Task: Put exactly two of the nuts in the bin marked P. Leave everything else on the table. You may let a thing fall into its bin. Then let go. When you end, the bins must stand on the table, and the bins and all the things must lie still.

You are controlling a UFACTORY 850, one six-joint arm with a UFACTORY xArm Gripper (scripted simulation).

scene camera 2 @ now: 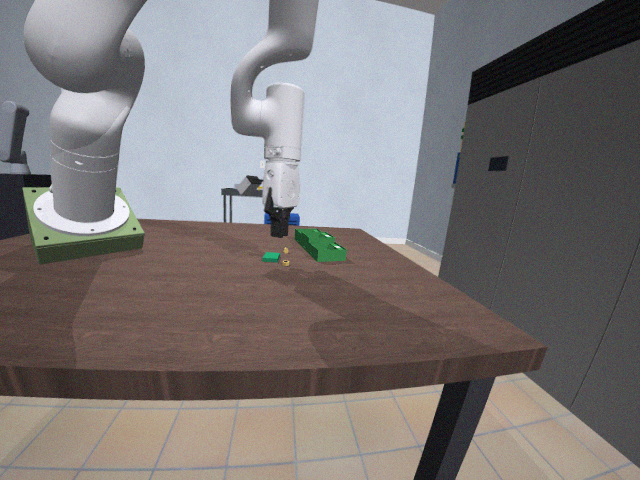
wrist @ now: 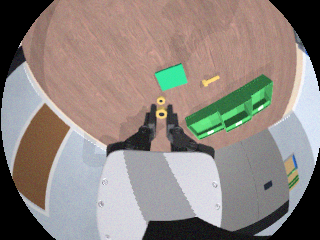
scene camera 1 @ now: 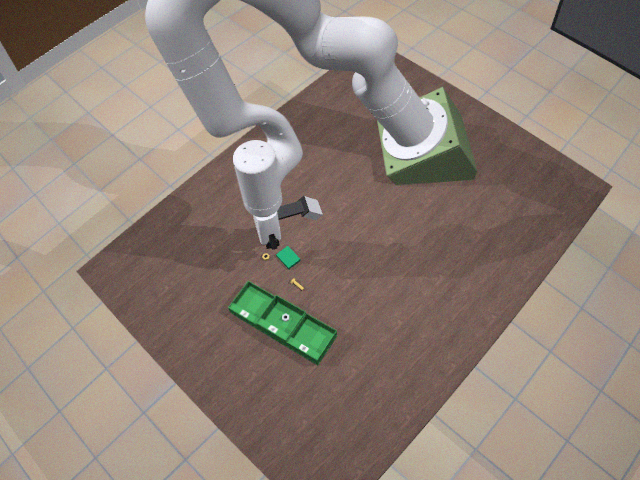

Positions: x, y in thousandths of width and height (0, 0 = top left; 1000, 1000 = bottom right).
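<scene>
My gripper: visible in the wrist view (505, 465), scene camera 1 (424, 505) and scene camera 2 (437, 493).
</scene>
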